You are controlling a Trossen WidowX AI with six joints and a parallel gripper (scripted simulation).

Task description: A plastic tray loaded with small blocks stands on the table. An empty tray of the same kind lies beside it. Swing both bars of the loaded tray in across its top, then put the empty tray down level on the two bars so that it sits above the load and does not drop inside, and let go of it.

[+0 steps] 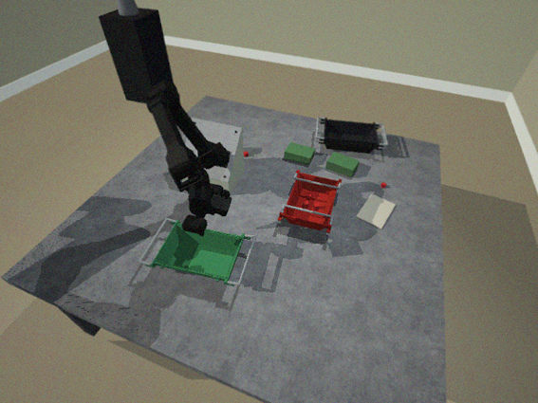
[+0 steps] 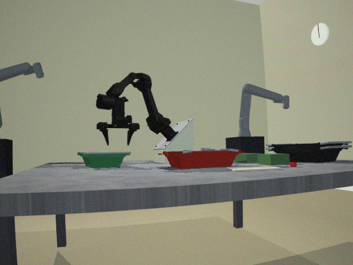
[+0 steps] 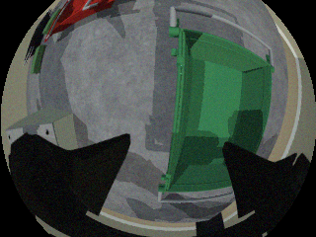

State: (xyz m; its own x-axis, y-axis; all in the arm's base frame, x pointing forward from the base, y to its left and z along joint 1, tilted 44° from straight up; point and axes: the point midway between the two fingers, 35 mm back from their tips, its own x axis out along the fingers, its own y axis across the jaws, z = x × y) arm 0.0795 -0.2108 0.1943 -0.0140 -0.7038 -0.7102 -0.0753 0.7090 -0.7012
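Right now the green tray is 8 cm to the right of my gripper tip, 5 cm below it and 1 cm ahead of it. From my gripper tip the other things lie so: pale flat card: 53 cm ahead, 34 cm to the left, 9 cm below; then small red cube: 55 cm ahead, 49 cm to the left, 8 cm below.
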